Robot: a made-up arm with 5 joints. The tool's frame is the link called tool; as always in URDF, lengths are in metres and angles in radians. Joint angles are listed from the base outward. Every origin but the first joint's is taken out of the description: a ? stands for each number. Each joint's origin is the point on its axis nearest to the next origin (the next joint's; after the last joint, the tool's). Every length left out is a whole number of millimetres.
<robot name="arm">
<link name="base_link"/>
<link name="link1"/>
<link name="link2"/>
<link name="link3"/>
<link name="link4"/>
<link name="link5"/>
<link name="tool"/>
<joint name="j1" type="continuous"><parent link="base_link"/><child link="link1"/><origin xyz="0.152 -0.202 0.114" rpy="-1.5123 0.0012 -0.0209"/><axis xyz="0 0 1"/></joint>
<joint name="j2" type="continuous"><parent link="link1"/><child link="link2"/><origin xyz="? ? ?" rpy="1.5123 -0.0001 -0.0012"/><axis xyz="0 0 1"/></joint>
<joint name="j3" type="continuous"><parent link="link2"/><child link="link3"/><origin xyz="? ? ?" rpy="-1.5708 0.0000 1.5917"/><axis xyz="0 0 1"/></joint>
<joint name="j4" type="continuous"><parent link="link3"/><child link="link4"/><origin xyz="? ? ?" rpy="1.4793 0.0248 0.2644"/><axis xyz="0 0 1"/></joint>
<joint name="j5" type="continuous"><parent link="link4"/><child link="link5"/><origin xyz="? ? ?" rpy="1.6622 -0.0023 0.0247"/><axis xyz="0 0 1"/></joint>
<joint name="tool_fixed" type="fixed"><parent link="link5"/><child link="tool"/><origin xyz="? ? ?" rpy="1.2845 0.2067 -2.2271"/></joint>
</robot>
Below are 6 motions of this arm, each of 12 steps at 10 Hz.
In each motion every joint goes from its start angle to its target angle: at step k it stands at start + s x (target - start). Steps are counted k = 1, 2, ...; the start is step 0. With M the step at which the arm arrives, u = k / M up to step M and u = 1 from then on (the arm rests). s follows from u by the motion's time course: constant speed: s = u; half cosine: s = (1 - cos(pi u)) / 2; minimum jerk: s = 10 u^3 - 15 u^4 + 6 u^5.
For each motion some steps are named. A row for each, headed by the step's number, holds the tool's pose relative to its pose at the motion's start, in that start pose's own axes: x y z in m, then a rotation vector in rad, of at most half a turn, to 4 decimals.
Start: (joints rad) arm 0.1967 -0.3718 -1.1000 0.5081 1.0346
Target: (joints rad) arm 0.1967 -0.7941 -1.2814 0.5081 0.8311
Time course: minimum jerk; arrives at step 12
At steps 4, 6, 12:
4: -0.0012 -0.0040 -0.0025 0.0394 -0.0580 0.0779
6: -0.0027 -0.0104 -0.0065 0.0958 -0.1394 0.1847
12: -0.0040 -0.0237 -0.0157 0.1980 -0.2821 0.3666

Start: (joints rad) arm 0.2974 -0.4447 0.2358 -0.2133 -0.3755
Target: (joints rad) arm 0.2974 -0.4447 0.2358 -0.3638 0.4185
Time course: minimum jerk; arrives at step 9
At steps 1, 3, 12:
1: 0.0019 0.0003 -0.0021 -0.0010 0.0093 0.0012
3: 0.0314 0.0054 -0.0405 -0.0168 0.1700 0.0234
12: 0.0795 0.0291 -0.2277 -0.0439 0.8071 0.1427

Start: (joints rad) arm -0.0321 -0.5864 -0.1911 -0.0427 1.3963
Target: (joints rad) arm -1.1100 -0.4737 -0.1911 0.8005 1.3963
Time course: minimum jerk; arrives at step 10
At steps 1, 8, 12:
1: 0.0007 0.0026 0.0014 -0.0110 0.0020 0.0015
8: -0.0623 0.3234 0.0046 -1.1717 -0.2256 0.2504
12: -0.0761 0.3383 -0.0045 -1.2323 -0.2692 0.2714

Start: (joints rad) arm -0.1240 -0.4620 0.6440 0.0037 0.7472
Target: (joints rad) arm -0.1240 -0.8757 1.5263 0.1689 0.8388
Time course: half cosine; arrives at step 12
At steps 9, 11, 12:
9: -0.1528 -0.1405 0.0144 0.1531 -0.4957 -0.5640
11: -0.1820 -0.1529 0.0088 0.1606 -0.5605 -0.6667
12: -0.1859 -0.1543 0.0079 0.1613 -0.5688 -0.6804

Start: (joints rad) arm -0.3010 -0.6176 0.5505 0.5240 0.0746
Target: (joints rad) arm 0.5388 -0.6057 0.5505 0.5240 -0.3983
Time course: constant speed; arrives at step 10
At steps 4, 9, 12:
4: -0.0833 0.0370 0.0858 -0.2635 -0.3037 -0.1300
9: -0.1987 0.1390 0.1325 -0.6102 -0.6939 -0.2045
12: -0.2210 0.1636 0.1316 -0.6816 -0.7716 -0.2069

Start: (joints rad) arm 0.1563 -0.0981 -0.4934 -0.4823 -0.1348
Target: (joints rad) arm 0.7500 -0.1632 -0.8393 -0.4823 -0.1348
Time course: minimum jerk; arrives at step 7
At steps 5, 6, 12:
5: -0.0969 -0.0380 0.0215 -0.1947 0.1070 -0.5123
6: -0.1131 -0.0413 0.0232 -0.2100 0.1239 -0.5873
12: -0.1162 -0.0418 0.0235 -0.2126 0.1271 -0.6017

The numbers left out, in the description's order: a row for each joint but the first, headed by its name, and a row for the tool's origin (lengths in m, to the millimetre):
j2: 0.039 -0.029 0.000
j3: -0.020 -0.214 0.000
j4: 0.169 0.002 0.000
j5: -0.107 0.091 0.000
tool: -0.293 -0.040 0.000

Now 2 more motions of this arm.
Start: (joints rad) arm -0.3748 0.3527 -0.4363 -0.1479 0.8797
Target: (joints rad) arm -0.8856 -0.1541 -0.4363 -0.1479 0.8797
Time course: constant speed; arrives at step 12
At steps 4, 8, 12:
4: 0.0161 -0.0053 -0.0142 0.0997 -0.0631 0.2165
8: 0.0414 0.0004 -0.0277 0.1891 -0.1012 0.4432
12: 0.0714 0.0195 -0.0398 0.2666 -0.1131 0.6771

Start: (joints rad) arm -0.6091 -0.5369 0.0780 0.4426 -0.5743
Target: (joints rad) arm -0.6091 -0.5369 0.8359 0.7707 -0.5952
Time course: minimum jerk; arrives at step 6
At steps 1, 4, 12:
1: -0.0064 0.0035 0.0061 -0.0092 -0.0295 -0.0011
4: -0.1635 0.1072 0.0735 -0.2712 -0.6282 -0.0407
12: -0.2064 0.1444 0.0688 -0.3654 -0.7830 -0.0592

